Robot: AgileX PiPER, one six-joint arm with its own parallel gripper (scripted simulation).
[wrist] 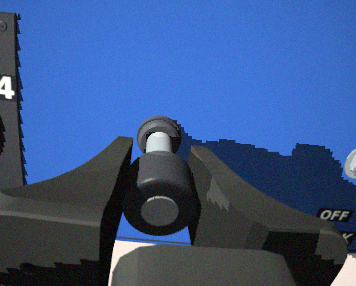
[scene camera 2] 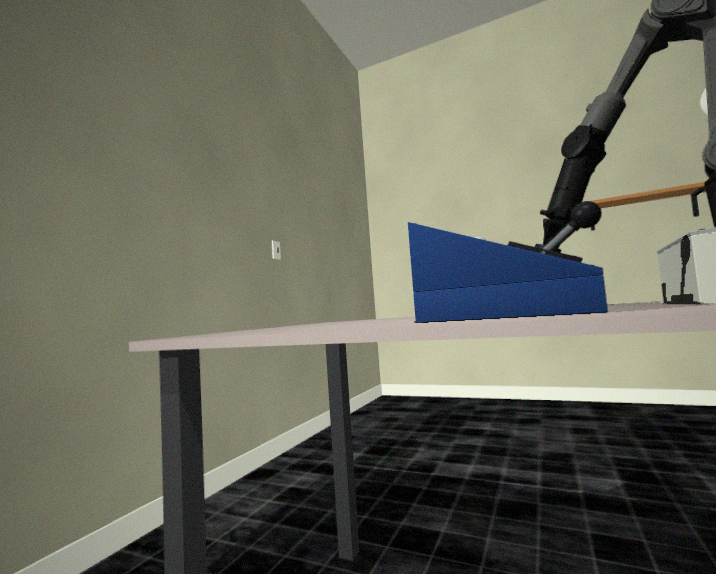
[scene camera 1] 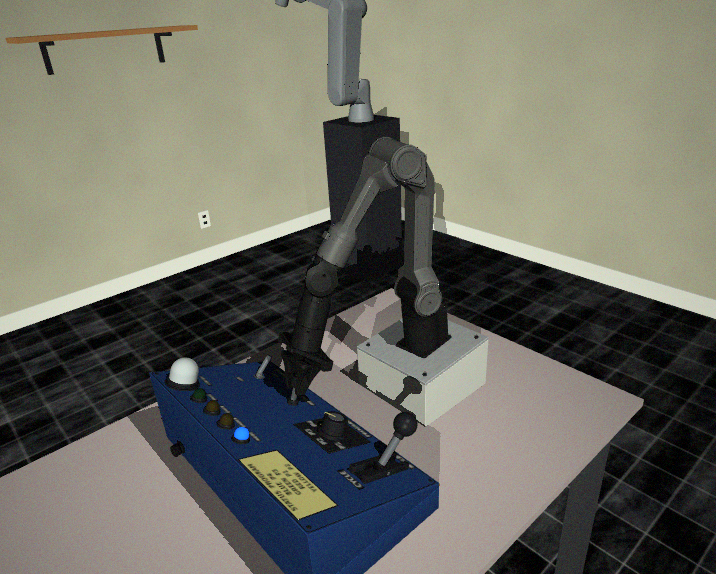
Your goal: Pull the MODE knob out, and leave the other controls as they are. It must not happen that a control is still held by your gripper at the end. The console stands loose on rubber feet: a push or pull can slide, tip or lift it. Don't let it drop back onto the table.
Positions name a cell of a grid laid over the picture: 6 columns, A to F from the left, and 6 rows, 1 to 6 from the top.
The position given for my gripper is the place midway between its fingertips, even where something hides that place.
Note:
In view: my gripper (scene camera 1: C5) and a blue console (scene camera 2: D3).
The blue console is seen too in the wrist view (wrist: E2). My gripper shows as well in the wrist view (wrist: C4) and in scene camera 2 (scene camera 2: E3).

